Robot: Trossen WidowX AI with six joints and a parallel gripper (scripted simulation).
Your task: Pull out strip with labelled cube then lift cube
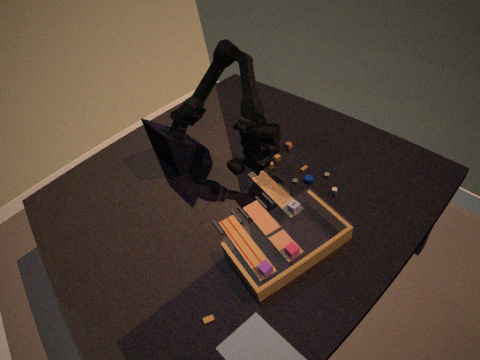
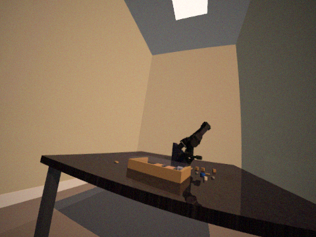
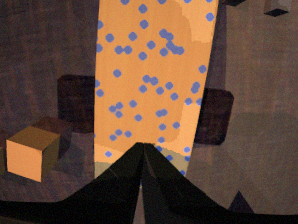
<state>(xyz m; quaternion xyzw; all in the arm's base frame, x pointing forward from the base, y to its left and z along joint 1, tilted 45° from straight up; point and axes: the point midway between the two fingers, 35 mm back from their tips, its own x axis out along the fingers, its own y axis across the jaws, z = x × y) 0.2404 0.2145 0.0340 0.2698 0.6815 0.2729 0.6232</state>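
Now: gripper tip 10 cm short of the dotted strip. Also, from my gripper tip: blue cylinder 14 cm ahead, 12 cm to the left.
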